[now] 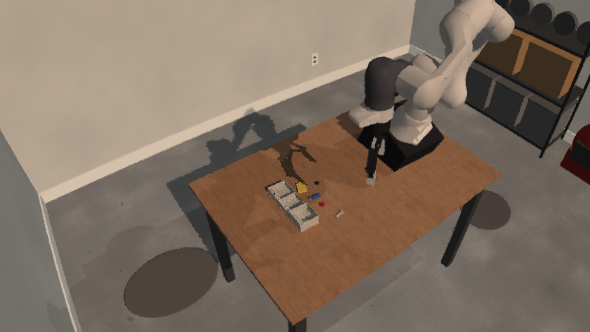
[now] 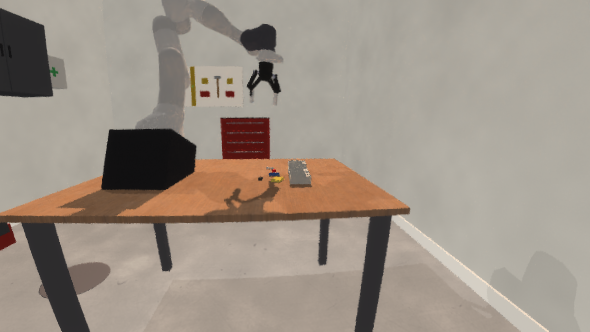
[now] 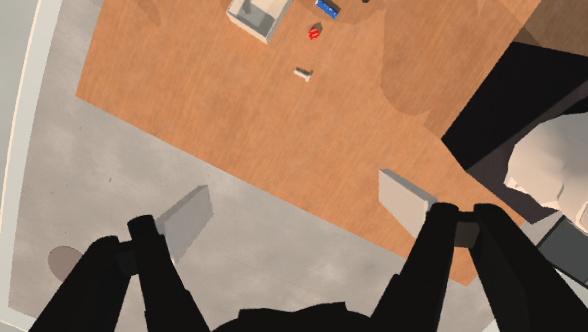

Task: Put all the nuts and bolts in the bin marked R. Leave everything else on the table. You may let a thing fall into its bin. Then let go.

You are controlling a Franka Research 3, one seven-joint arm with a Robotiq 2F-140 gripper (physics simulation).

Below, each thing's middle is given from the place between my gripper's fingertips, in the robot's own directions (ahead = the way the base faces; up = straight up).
Right now the grey three-compartment bin tray point(image 1: 300, 213) is 31 cm below my hand, 27 cm to the right of it and 15 cm ahead of it.
